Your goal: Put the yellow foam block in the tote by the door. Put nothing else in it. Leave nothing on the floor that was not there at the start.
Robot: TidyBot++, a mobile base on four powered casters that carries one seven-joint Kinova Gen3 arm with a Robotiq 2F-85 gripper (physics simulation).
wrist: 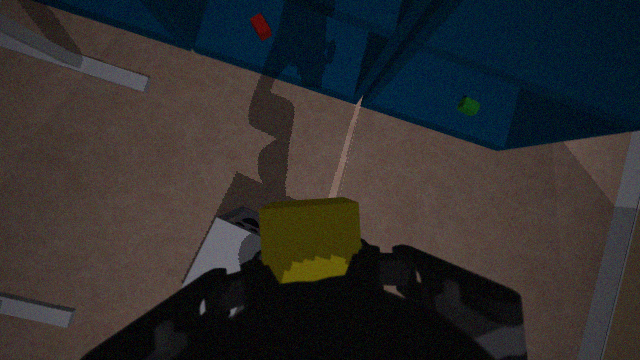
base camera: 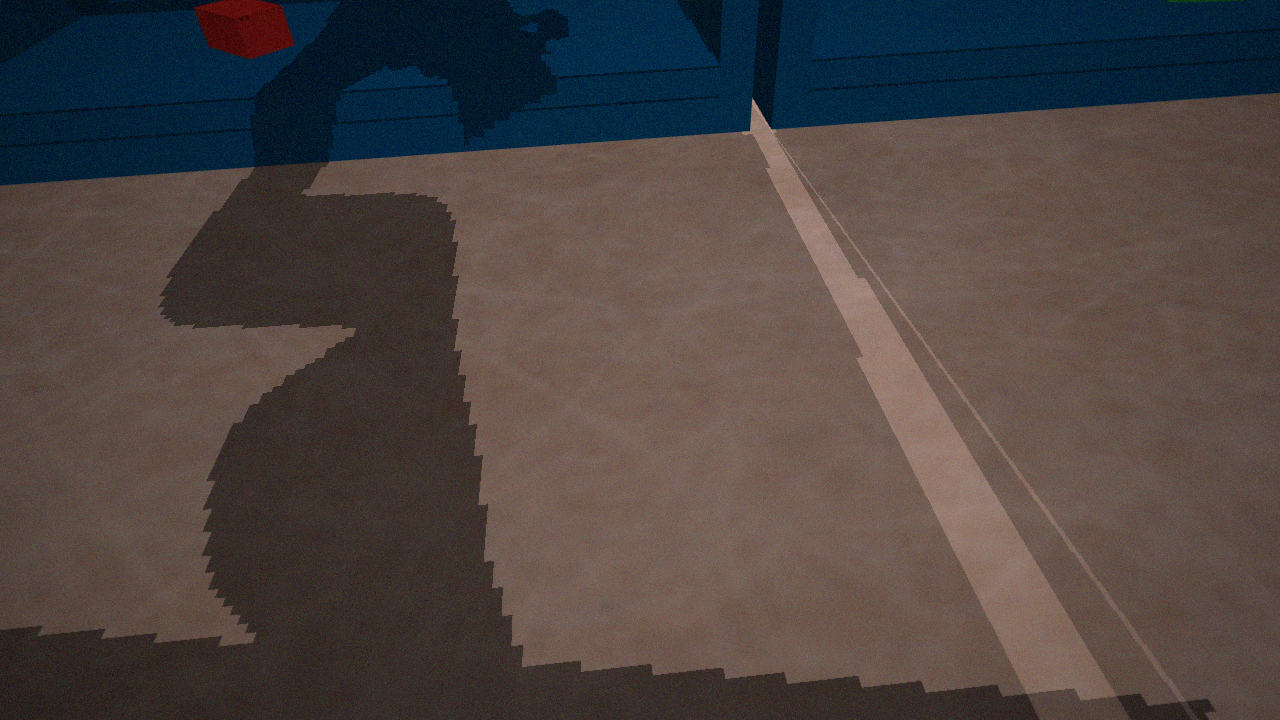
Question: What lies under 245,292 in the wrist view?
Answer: My gripper.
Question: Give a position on a yellow foam block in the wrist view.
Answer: At 301,240
